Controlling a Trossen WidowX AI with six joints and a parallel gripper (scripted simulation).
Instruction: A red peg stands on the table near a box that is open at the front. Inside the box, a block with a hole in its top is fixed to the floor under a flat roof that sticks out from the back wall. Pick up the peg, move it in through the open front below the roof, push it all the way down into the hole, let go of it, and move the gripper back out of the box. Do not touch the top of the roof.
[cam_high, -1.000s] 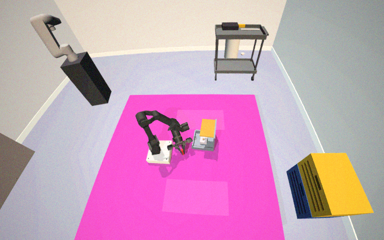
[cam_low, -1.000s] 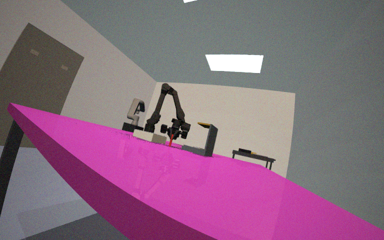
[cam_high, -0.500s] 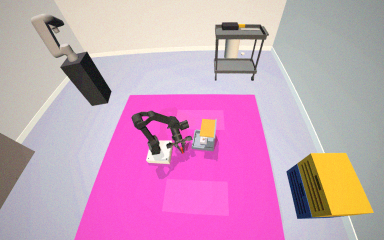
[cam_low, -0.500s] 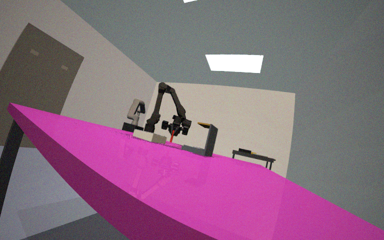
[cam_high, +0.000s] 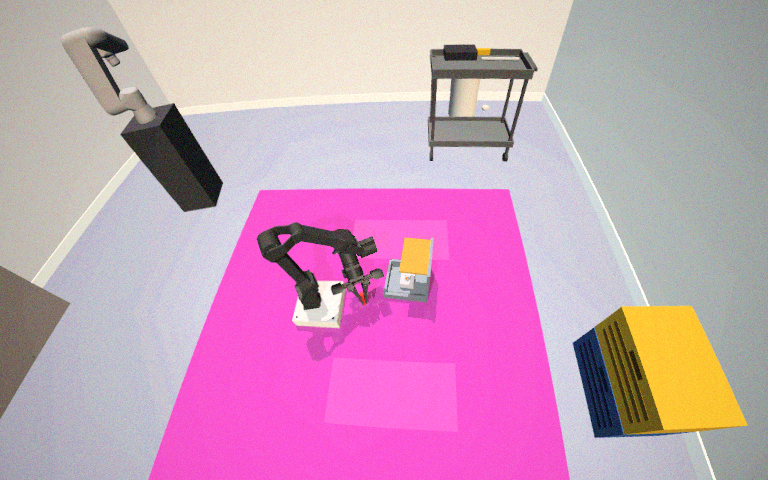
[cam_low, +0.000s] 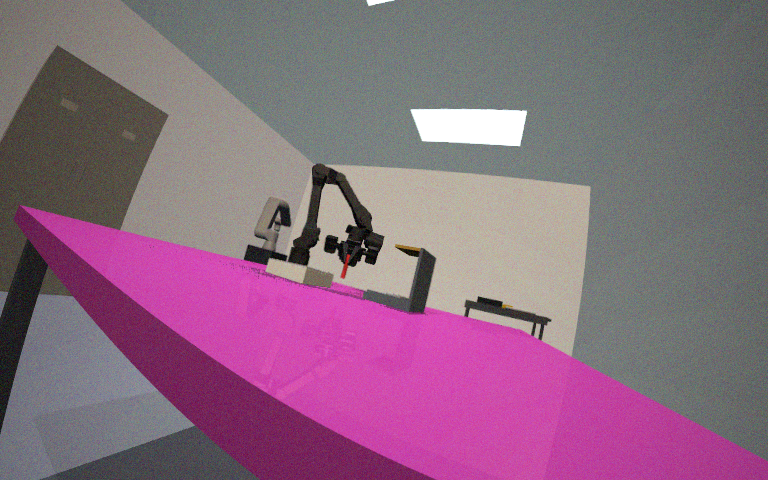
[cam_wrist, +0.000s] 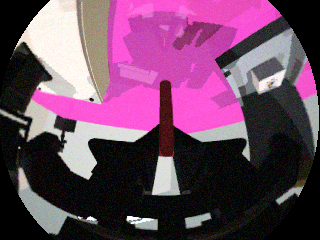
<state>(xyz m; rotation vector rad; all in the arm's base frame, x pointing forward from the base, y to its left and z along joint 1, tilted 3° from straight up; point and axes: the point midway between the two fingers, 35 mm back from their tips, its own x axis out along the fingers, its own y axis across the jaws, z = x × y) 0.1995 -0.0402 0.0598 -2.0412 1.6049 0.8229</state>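
My gripper tip is now 1 cm past the red peg, 3 cm to the right of it and 1 cm above it. Also, from my gripper tip: orange roof: 20 cm ahead, 11 cm to the left, 10 cm above; back wall: 25 cm ahead, 9 cm to the left, 1 cm above.
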